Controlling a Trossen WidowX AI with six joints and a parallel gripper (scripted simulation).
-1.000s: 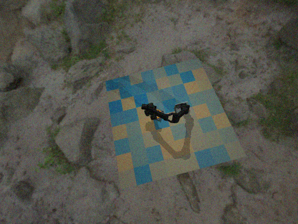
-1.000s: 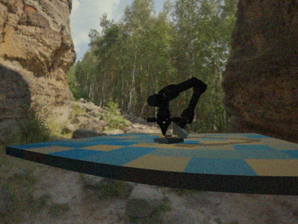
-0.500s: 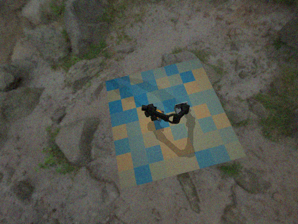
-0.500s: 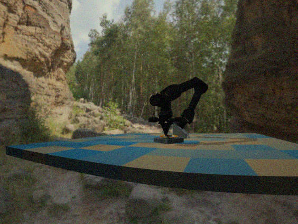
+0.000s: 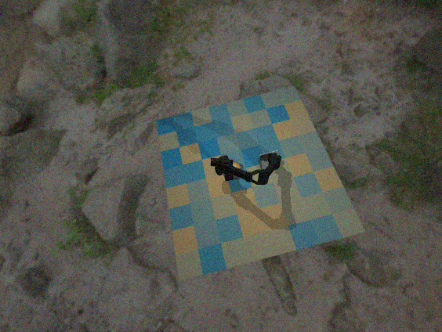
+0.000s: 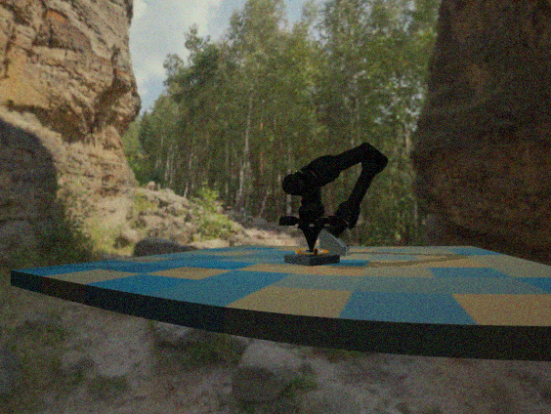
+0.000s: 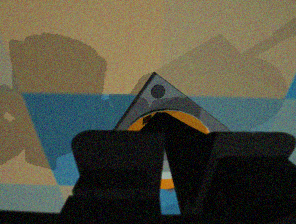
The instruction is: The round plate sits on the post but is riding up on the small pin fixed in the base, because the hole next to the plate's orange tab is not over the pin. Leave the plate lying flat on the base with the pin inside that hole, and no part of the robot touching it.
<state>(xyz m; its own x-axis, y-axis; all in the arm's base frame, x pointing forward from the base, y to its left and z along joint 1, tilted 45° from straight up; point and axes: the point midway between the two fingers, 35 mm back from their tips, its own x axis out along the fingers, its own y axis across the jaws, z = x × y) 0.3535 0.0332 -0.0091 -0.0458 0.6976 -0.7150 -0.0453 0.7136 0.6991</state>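
Right now the base is 5 cm behind my gripper tip, 2 cm below it and 1 cm to the right of it.
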